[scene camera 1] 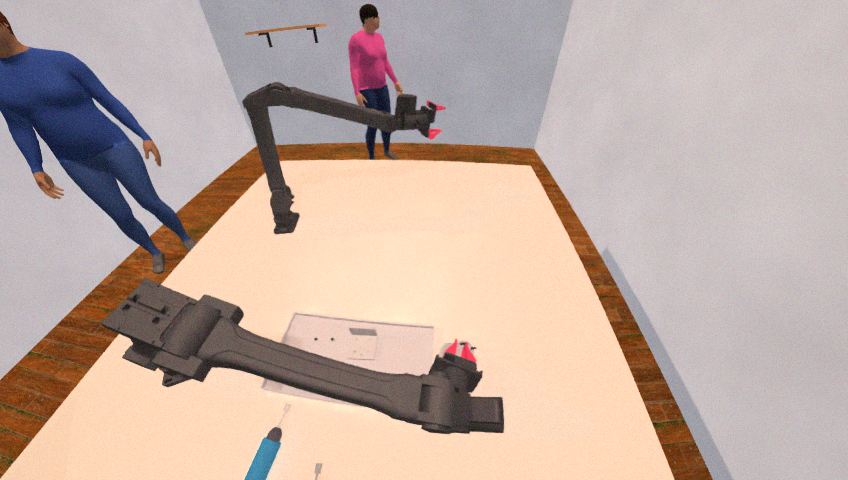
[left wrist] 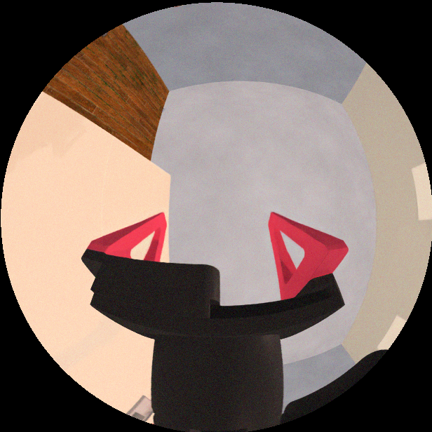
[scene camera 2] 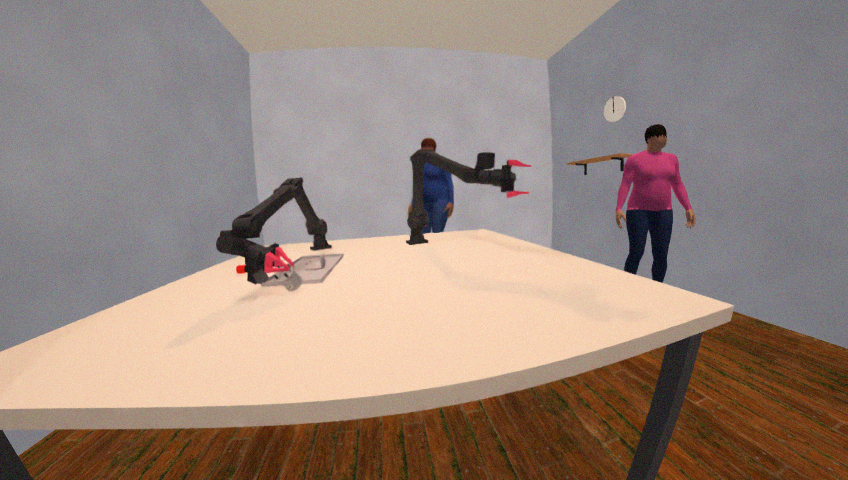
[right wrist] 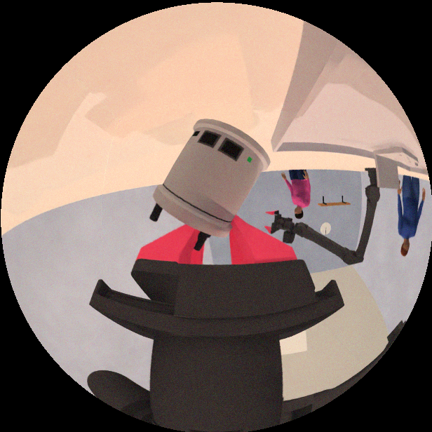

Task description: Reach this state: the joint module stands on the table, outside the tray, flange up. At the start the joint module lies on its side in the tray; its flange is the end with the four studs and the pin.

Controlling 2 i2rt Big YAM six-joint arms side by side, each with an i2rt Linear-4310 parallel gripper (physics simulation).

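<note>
The joint module is a light grey cylinder with dark studs. My right gripper is shut on it at the flange end. In the right wrist view the flange points towards the gripper, upward but clearly tilted. The module is beside the tray, past its right edge in scene camera 1. Whether its lower end touches the table I cannot tell. My left gripper is open and empty, high above the table.
A pale bracket with an upright plate stands in the tray. A blue-handled screwdriver lies near the tray. Another tool's tip shows at the bottom edge. A red handle shows behind the right gripper. Two people stand beyond the table.
</note>
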